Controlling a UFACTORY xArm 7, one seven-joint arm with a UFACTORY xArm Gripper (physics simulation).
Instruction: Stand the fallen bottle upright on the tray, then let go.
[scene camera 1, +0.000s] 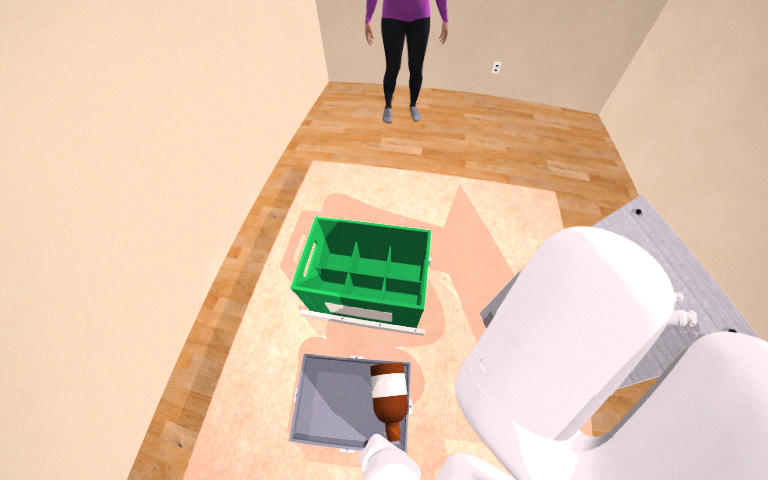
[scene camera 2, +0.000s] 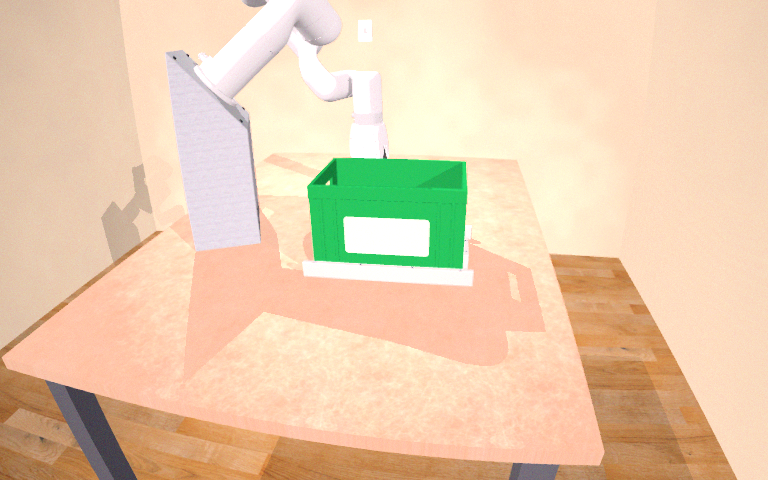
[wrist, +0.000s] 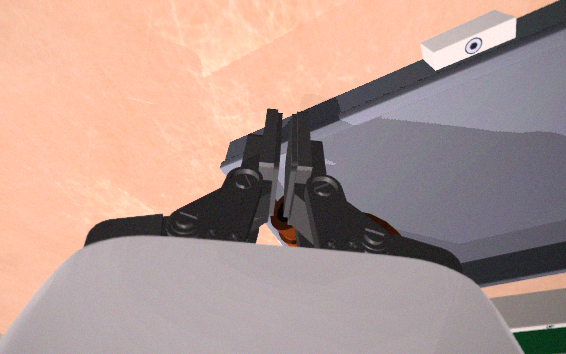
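Where they show: gripper, fingertip midpoint: (wrist: 284, 137); arm's base at its link origin: (scene camera 2: 214, 87).
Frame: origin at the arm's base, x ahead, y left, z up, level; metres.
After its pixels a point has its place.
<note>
The brown bottle (scene camera 1: 389, 404) {y 0.245, x 0.252, z -0.255 m} (wrist: 286, 235) {y 0.298, x 0.210, z -0.280 m} with a white label lies on its side along the right side of the grey tray (scene camera 1: 297, 396) {y 0.325, x 0.442, z -0.308 m} (wrist: 450, 180) {y 0.285, x 0.312, z -0.328 m} in scene camera 1. Its base points toward the green crate and its neck toward the near edge. My gripper (wrist: 284, 137) {y 0.337, x 0.211, z -0.309 m} is shut, its two black fingers almost together over the tray's corner, with nothing held between them. In the wrist view the bottle's mouth shows behind the fingers, and most of its body is hidden. In scene camera 2 the crate hides the fingertips, and the bottle and tray do not show.
A green crate (scene camera 1: 356, 297) {y 0.096, x 0.394, z -0.159 m} (scene camera 2: 390, 192) {y -0.075, x 0.456, z -0.166 m} with compartments stands beyond the tray. White strips (scene camera 1: 396, 328) {y 0.084, x 0.309, z -0.304 m} (scene camera 2: 387, 273) {y -0.087, x 0.454, z -0.316 m} run along its foot. The arm's grey pedestal (scene camera 1: 696, 271) {y -0.041, x -0.059, z 0.084 m} (scene camera 2: 215, 169) {y -0.096, x 0.073, z -0.156 m} stands to the side. A person (scene camera 1: 404, 62) stands beyond the table.
</note>
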